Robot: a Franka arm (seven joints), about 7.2 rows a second.
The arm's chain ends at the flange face. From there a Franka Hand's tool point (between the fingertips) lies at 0.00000 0.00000 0.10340 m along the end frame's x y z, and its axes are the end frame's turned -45 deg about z.
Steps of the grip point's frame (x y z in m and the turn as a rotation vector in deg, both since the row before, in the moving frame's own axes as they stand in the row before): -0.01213 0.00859 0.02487 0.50 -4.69 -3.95; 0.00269 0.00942 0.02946 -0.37 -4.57 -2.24; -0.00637 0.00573 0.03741 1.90 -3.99 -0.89; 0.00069 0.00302 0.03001 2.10 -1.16 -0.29; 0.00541 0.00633 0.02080 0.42 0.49 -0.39
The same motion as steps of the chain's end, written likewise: 0.00392 0.00909 0.02522 -2.96 -3.67 -3.95; 0.01379 -0.00164 0.02979 -3.49 -2.97 -2.24; 0.00704 0.00583 0.03772 -1.48 -4.16 -0.89; 0.00679 0.00284 0.03010 0.66 -2.31 -0.29; 0.00822 0.00181 0.02081 0.64 0.05 -0.39
